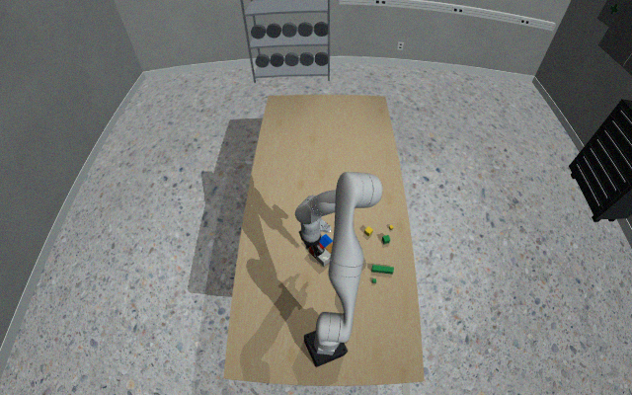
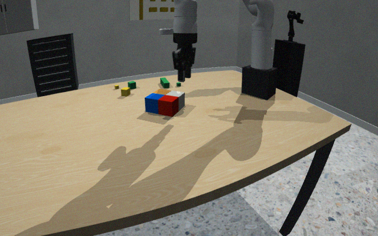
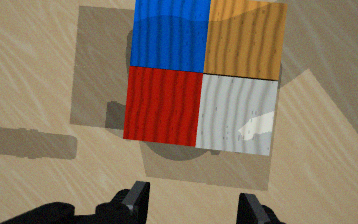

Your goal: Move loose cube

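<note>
Right now the red cube is 5 cm ahead of my hand, 1 cm to the right of it and 11 cm below it. The rest, counted from my hand: blue cube 9 cm ahead, 5 cm to the right, 11 cm below; long green block 1 cm behind, 32 cm to the right, 12 cm below; white cube 2 cm ahead, 5 cm to the right, 11 cm below.
</note>
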